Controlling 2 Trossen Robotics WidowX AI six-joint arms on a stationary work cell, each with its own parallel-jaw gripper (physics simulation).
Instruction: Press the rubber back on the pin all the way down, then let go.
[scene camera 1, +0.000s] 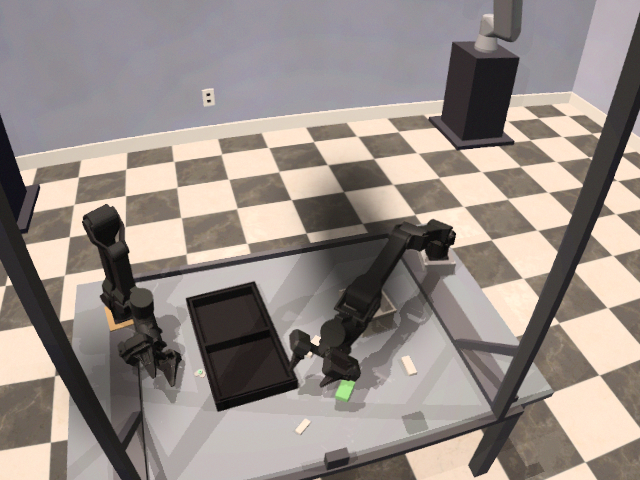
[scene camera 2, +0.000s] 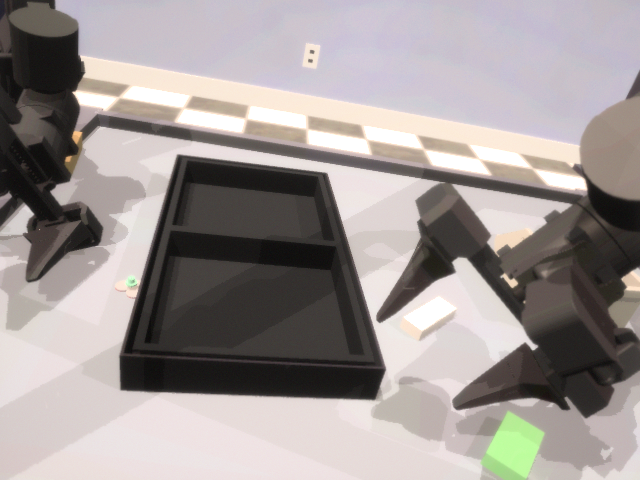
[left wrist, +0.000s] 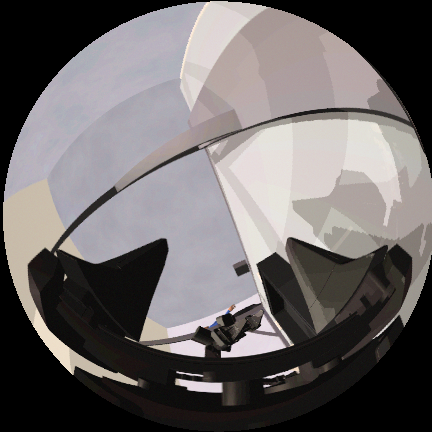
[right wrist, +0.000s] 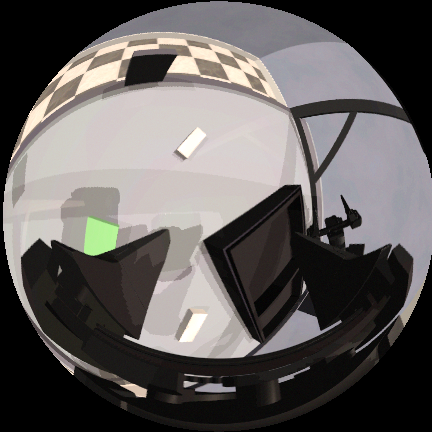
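Note:
The pin lies on the table at the left of the black tray, as a small flat pinkish piece. The green rubber back sits on top of it; how far down it is cannot be told. My left gripper is open and empty, above the table to the left of the pin and apart from it; in scene camera 2 one of its fingers shows at the left. My right gripper is open and empty, to the right of the tray. The pin does not show in either wrist view.
The two-compartment black tray lies between the grippers. A green block lies near the right gripper. White blocks lie around it. A beige bin stands behind the right arm.

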